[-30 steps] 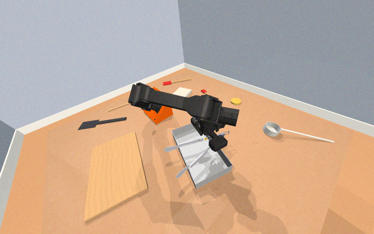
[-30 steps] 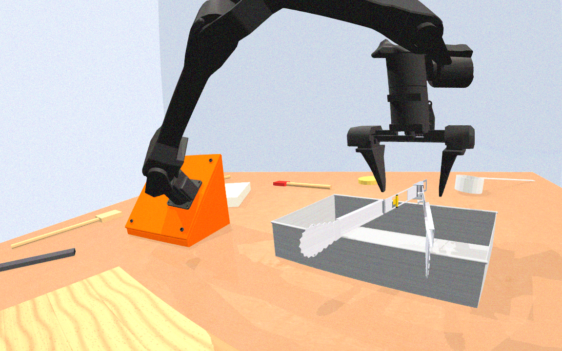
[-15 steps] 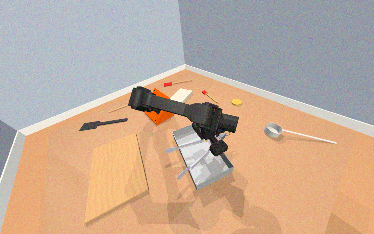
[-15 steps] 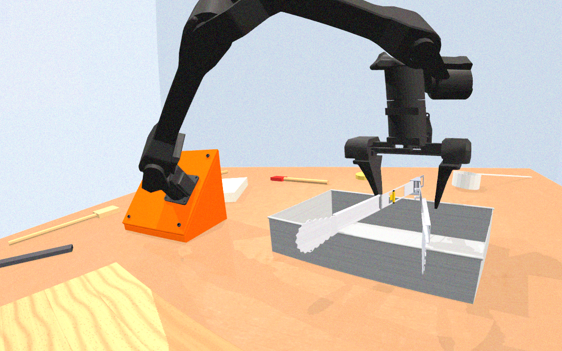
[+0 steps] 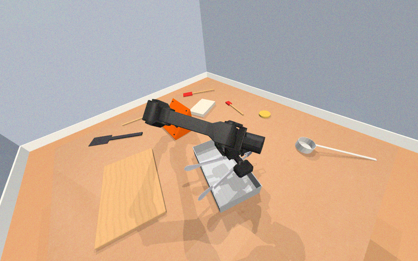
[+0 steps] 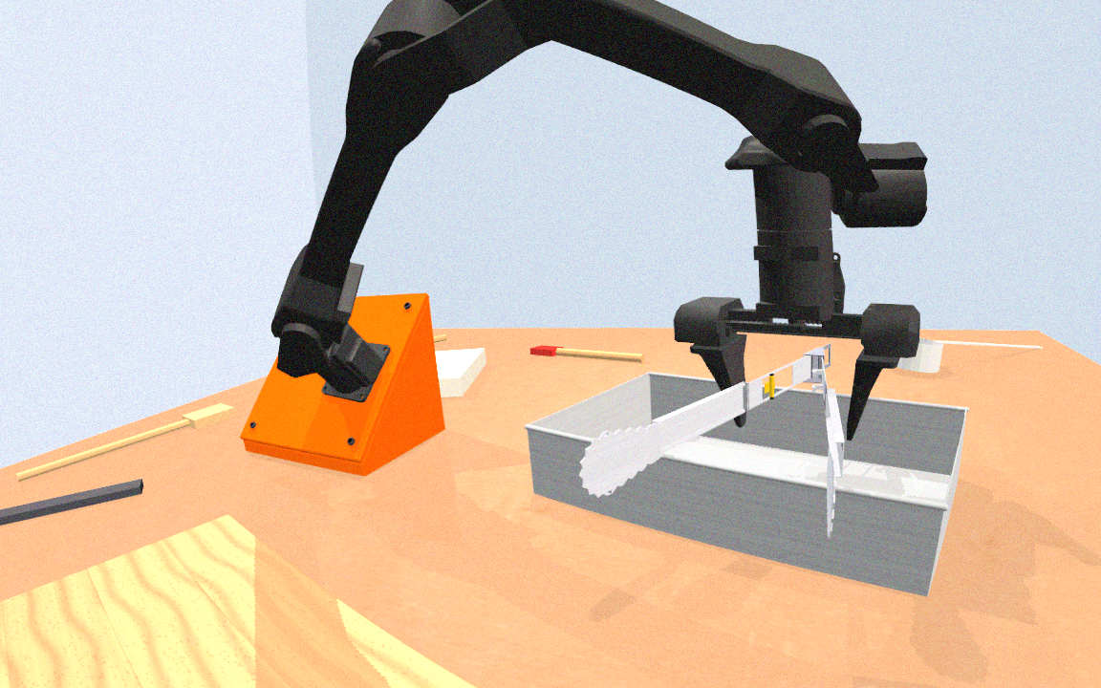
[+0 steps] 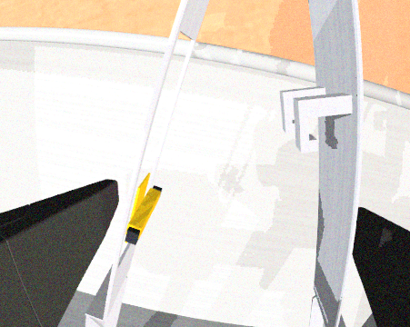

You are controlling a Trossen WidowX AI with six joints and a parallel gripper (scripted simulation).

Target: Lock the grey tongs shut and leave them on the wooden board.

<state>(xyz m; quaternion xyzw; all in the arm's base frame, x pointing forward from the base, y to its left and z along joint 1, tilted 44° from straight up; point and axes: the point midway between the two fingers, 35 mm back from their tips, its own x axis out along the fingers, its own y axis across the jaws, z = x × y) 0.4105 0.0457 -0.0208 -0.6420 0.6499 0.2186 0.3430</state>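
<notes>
The grey roasting tin is 30 mm behind my gripper tip, 30 mm to the right of it and 10 mm below it. Round my gripper tip: black flat tool 650 mm behind, 410 mm to the right, 40 mm below; white block 520 mm behind, 200 mm to the left, 30 mm below; wooden board 230 mm behind, 390 mm to the right, 30 mm below.
</notes>
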